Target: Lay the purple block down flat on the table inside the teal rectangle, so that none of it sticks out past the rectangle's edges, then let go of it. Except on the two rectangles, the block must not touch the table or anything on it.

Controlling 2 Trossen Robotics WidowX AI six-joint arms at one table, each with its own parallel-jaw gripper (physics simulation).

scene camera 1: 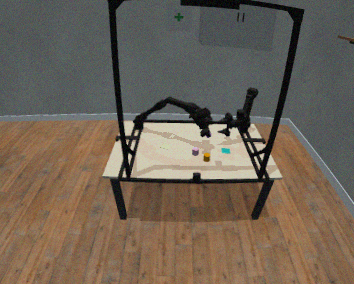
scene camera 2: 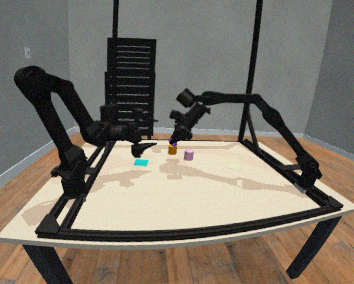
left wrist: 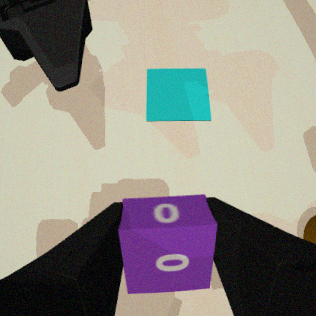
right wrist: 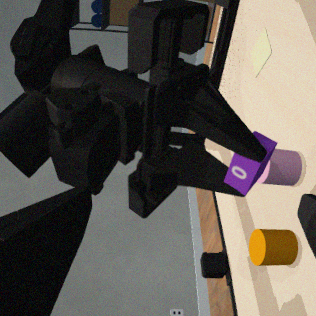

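Seen in the pictures: left gripper, fingertip midpoint: [scene camera 1: 210, 135] [scene camera 2: 169, 142] [left wrist: 164, 210] [right wrist: 255, 175]; right gripper, fingertip midpoint: [scene camera 1: 218, 126] [scene camera 2: 157, 132] [left wrist: 34, 4] [right wrist: 198, 201]; left arm's base, link origin: [scene camera 1: 139, 128] [scene camera 2: 305, 185]; right arm's base, link origin: [scene camera 1: 243, 131] [scene camera 2: 75, 192].
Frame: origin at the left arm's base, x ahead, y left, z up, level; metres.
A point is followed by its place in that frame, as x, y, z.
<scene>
The purple block [scene camera 1: 209, 135] [scene camera 2: 174, 144] {0.564, -0.180, 0.094} [left wrist: 170, 250] {0.569, -0.197, 0.107} [right wrist: 240, 172] {0.583, -0.195, 0.107}, marked with white 0s, is held above the table. My left gripper [scene camera 2: 173, 142] {0.584, -0.195, 0.096} [left wrist: 164, 210] {0.584, -0.195, 0.096} [right wrist: 255, 175] {0.584, -0.195, 0.096} is shut on it, one finger on each side. The teal rectangle [scene camera 1: 226, 150] {0.719, -0.210, -0.018} [scene camera 2: 141, 163] {0.711, -0.203, -0.018} [left wrist: 177, 95] {0.710, -0.214, -0.018} lies flat on the table, beyond the block in the left wrist view and apart from it. My right gripper [scene camera 1: 224, 132] [scene camera 2: 146, 149] is open and empty, low above the table near the teal rectangle. One of its fingers [left wrist: 62, 65] shows at the upper left of the left wrist view.
A mauve cylinder [scene camera 1: 195, 151] {0.482, -0.302, 0.019} [scene camera 2: 188, 155] {0.488, -0.256, 0.010} [right wrist: 289, 167] {0.499, -0.263, -0.001} and an orange cylinder [scene camera 1: 207, 157] {0.567, -0.363, 0.020} [scene camera 2: 172, 150] {0.565, -0.319, 0.006} [left wrist: 311, 234] {0.568, -0.319, -0.005} [right wrist: 275, 247] {0.575, -0.321, 0.012} stand on the table. A pale yellow-green rectangle [scene camera 1: 164, 148] {0.252, -0.237, -0.021} [scene camera 2: 234, 166] {0.259, -0.205, -0.018} [right wrist: 262, 52] {0.268, -0.206, -0.018} lies flat beyond the mauve cylinder from the teal one.
</scene>
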